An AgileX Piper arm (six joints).
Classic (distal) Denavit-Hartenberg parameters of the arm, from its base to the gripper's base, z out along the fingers. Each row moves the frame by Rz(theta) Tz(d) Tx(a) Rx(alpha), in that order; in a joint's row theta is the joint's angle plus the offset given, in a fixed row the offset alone. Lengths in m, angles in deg.
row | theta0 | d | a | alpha
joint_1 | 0 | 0.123 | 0 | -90
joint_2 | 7.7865 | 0 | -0.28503 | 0
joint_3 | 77.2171 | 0 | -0.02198 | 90
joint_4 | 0 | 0.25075 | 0 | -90
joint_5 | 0 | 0 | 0 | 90
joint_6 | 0 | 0.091 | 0 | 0
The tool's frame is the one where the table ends.
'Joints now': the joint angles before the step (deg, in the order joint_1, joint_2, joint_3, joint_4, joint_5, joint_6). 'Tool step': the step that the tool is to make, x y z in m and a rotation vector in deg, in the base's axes. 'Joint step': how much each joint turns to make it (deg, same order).
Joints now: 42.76, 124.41, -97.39, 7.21, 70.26, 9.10
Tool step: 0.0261, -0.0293, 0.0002, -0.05, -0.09, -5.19
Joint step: -5.22, -0.01, -0.04, -0.10, 0.01, 0.01
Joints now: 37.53, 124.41, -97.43, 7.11, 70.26, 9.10
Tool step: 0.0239, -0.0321, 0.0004, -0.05, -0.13, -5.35
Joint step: -5.32, 0.00, -0.11, -0.12, 0.02, 0.08
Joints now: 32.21, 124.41, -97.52, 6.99, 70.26, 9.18
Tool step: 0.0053, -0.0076, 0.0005, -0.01, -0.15, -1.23
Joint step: -1.22, -0.01, -0.11, -0.09, -0.01, 0.05
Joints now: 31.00, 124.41, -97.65, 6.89, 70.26, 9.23
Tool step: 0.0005, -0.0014, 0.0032, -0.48, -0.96, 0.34
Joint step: 0.00, -0.46, 0.02, -0.97, -0.14, 0.00
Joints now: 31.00, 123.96, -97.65, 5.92, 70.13, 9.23
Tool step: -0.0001, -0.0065, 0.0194, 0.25, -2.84, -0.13
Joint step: -0.48, -2.74, 0.21, -1.32, -0.04, 0.10
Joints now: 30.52, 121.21, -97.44, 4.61, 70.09, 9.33
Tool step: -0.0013, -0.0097, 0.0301, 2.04, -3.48, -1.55
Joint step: -1.05, -4.07, -0.01, 0.00, 0.01, 0.50
